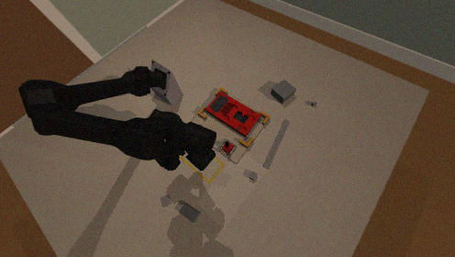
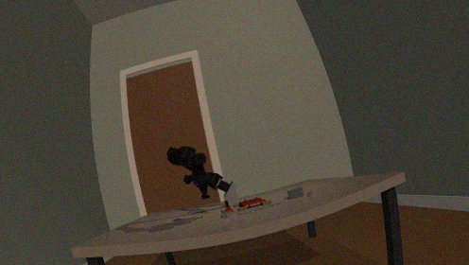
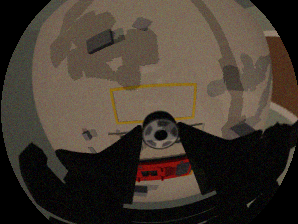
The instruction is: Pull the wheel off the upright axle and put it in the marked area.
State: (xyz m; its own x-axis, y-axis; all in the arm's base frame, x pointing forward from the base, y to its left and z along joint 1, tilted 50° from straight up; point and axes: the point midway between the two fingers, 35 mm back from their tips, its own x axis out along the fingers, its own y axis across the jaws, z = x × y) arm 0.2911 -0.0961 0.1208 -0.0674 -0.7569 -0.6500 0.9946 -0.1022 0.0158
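The wheel is right at my gripper tip. From my gripper tip the other things lie so: long grey bar (21 cm ahead, 21 cm to the left, 9 cm below); grey block (12 cm ahead, 42 cm to the left, 8 cm below).
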